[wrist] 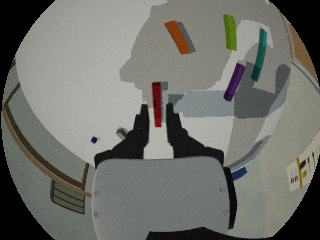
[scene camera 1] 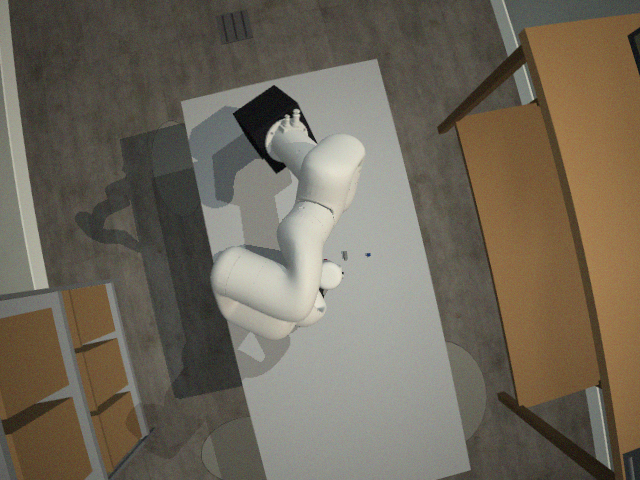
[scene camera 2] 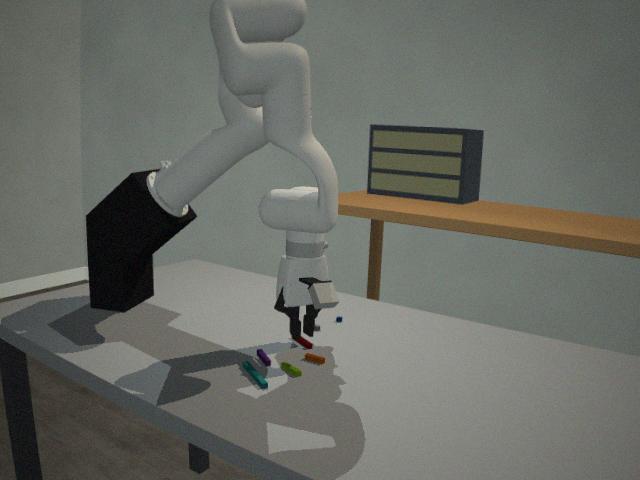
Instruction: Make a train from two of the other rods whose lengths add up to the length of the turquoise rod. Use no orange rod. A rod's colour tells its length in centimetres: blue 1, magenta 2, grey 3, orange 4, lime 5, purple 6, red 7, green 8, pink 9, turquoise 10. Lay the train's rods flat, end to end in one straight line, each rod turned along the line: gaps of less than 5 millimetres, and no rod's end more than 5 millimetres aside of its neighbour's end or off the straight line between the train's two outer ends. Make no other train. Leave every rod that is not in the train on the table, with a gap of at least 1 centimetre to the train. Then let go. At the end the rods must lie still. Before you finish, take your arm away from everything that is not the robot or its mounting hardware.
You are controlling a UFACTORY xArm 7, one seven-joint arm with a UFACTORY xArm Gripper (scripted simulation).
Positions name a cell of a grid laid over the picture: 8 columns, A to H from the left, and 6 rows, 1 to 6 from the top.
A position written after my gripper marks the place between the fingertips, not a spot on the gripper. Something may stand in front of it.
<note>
I see my gripper (scene camera 2: D5).
My gripper shows as well in the wrist view (wrist: D3).
</note>
